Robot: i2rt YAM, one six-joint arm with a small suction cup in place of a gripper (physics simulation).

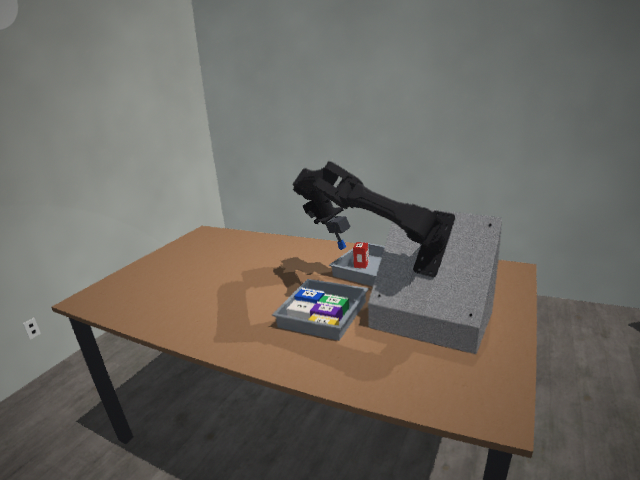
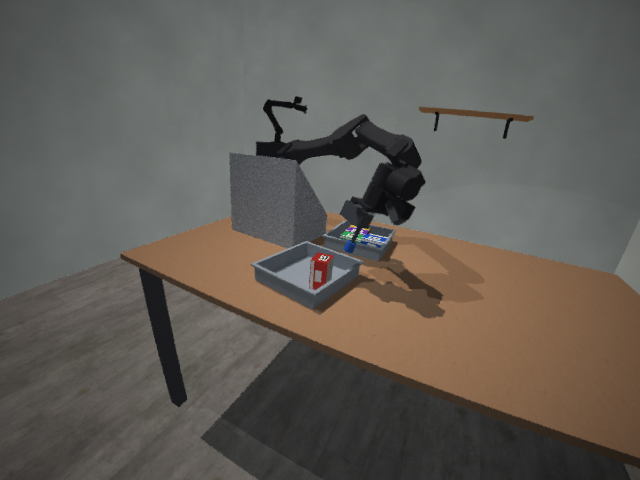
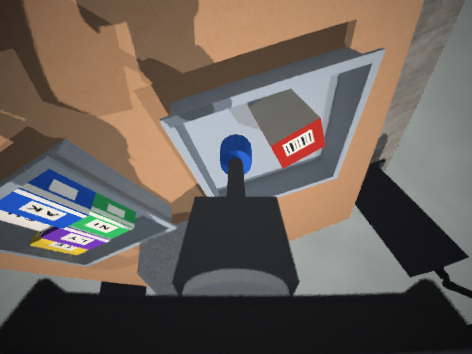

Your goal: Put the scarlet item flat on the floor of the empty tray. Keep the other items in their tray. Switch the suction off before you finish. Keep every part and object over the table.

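Pixels of known places: end effector, tool point: (image 1: 342,247) (image 2: 348,250) (image 3: 235,149); arm's base, origin of the base link: (image 1: 434,243) (image 2: 276,176).
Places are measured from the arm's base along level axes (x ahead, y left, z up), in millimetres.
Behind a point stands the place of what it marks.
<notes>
The scarlet box (image 1: 360,255) @(y -177, x 357, z -181 mm) (image 2: 320,271) @(y -229, x 382, z -178 mm) (image 3: 299,143) @(y -203, x 373, z -151 mm) stands upright on its end in a grey tray (image 1: 349,276) @(y -75, x 347, z -222 mm) (image 2: 283,286) @(y -304, x 321, z -215 mm) (image 3: 186,150) @(y -77, x 386, z -189 mm), not lying on a broad side. My suction cup (image 1: 341,244) (image 2: 349,246) (image 3: 236,154) is blue and holds nothing. It hangs in the air beside the scarlet box, higher than the tray rim and apart from the box. The other grey tray (image 1: 306,329) @(y 275, x 289, z -223 mm) (image 2: 385,250) @(y 154, x 417, z -229 mm) (image 3: 155,212) @(y 38, x 266, z -204 mm) holds a blue box (image 1: 309,294) @(y 146, x 367, z -189 mm) (image 3: 42,209) @(y 138, x 374, z -189 mm), a green box (image 1: 334,300) @(y 128, x 281, z -198 mm) (image 3: 102,225) @(y 125, x 288, z -198 mm), a white box (image 1: 298,308) @(y 214, x 363, z -205 mm), a purple box (image 1: 326,309) @(y 191, x 271, z -194 mm) and a yellow box (image 1: 323,320) @(y 234, x 254, z -204 mm).
The grey speckled base block (image 1: 429,322) @(y 150, x -46, z -170 mm) (image 2: 263,198) @(y -77, x 11, z -74 mm) stands next to both trays and carries the arm. The wooden table (image 1: 170,279) @(y 248, x 1001, z -239 mm) (image 2: 516,330) @(y -62, x 863, z -239 mm) has its edge close to the scarlet box's tray. A wall shelf (image 2: 475,114) hangs in the background.
</notes>
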